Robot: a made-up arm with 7 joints. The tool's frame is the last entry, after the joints. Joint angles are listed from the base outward.
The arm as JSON. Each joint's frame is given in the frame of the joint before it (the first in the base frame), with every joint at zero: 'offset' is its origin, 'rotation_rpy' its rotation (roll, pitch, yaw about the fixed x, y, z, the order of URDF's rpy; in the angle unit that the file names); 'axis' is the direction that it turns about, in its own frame. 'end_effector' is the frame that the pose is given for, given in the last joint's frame.
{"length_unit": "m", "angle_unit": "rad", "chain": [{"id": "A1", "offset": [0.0, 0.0, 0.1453], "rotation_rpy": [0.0, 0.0, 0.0], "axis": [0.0, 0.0, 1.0]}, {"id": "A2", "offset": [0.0, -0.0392, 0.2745], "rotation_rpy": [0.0, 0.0, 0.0], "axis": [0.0, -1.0, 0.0]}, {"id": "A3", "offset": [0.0, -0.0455, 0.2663], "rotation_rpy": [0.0, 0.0, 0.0], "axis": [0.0, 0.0, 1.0]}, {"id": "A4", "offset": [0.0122, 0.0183, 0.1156], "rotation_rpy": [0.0, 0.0, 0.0], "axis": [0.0, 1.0, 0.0]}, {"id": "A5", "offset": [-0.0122, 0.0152, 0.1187], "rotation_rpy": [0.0, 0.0, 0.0], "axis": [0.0, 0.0, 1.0]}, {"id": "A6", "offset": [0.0, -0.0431, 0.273], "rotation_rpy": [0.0, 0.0, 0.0], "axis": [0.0, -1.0, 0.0]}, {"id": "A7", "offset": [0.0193, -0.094, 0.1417], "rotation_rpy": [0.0, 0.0, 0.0], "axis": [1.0, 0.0, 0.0]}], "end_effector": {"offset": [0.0, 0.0, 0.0], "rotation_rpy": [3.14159, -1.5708, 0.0]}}
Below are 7 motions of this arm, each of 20 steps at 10 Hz.
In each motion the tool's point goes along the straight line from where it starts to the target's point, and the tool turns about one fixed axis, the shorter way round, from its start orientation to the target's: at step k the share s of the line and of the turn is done. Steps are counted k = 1, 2, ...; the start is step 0. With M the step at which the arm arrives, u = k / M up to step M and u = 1 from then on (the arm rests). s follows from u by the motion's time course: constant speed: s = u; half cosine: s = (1 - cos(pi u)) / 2; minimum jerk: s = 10 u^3 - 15 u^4 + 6 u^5.
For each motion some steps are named. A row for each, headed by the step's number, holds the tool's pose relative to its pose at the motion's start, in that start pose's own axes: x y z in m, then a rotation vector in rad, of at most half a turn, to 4 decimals.
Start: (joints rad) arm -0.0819 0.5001 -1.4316 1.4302 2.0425 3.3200 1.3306
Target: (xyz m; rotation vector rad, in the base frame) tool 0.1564 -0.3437 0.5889 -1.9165 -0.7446 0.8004
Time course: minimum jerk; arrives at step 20
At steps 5, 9, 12, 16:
5: 0.0277 0.0038 0.0026 0.0727 -0.0165 -0.0801
9: 0.1091 0.0148 0.0101 0.2857 -0.0650 -0.3148
12: 0.1829 0.0248 0.0170 0.4793 -0.1090 -0.5281
16: 0.2525 0.0343 0.0234 0.6616 -0.1504 -0.7288

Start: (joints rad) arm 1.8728 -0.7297 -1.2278 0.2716 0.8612 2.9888 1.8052
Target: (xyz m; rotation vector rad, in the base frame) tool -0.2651 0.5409 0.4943 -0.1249 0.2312 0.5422
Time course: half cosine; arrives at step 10
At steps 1, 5, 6, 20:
1: -0.0112 -0.0011 -0.0082 -0.0143 0.0139 0.0084
5: -0.2288 -0.0224 -0.1676 -0.2914 0.2834 0.1724
6: -0.2995 -0.0293 -0.2194 -0.3815 0.3710 0.2256
20: -0.4576 -0.0448 -0.3352 -0.5829 0.5668 0.3447

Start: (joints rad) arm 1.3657 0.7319 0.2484 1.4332 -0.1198 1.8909 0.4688
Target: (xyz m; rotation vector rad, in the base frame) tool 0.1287 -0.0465 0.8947 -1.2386 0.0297 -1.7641
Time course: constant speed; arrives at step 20
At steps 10, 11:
10: -0.0779 0.0458 -0.0832 -0.5226 -0.1188 -0.2082
11: -0.0857 0.0503 -0.0915 -0.5749 -0.1307 -0.2291

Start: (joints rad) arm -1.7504 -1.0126 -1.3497 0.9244 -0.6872 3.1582 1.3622
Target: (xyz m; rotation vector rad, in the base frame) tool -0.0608 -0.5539 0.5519 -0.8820 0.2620 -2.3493
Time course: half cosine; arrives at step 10
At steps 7, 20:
7: -0.0883 -0.2005 0.1810 1.0191 0.6220 0.9895
20: -0.1112 -0.2526 0.2280 1.2837 0.7835 1.2464

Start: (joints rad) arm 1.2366 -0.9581 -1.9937 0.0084 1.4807 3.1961 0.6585
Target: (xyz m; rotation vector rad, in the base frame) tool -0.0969 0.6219 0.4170 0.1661 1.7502 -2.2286
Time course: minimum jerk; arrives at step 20
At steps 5, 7, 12, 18, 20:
5: -0.0243 -0.0629 -0.0064 -0.1221 0.0480 -0.1723
7: -0.0552 -0.1428 -0.0146 -0.2774 0.1091 -0.3915
12: -0.1603 -0.4144 -0.0423 -0.8051 0.3167 -1.1363
18: -0.2328 -0.6020 -0.0614 -1.1694 0.4600 -1.6505
20: -0.2348 -0.6072 -0.0619 -1.1795 0.4639 -1.6648

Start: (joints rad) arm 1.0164 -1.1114 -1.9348 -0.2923 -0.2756 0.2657 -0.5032
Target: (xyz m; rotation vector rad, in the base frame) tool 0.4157 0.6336 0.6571 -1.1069 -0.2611 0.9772
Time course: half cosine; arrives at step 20
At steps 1, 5, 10, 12, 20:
1: 0.0000 -0.0014 -0.0001 -0.0109 0.0008 -0.0014
5: -0.0008 -0.0335 -0.0018 -0.2589 0.0178 -0.0323
10: -0.0029 -0.1145 -0.0061 -0.8839 0.0609 -0.1104
12: -0.0037 -0.1499 -0.0080 -1.1571 0.0798 -0.1445
20: -0.0057 -0.2291 -0.0123 -1.7679 0.1219 -0.2208

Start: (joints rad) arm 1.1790 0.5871 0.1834 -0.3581 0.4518 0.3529 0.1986
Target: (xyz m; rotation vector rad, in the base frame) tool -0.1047 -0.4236 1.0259 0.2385 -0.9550 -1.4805
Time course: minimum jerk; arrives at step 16
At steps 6, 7, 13, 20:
6: -0.0620 -0.0101 0.0150 0.0794 -0.0391 -0.0595
7: -0.0865 -0.0141 0.0209 0.1108 -0.0545 -0.0830
13: -0.2142 -0.0350 0.0518 0.2743 -0.1350 -0.2056
20: -0.2251 -0.0368 0.0545 0.2884 -0.1419 -0.2161

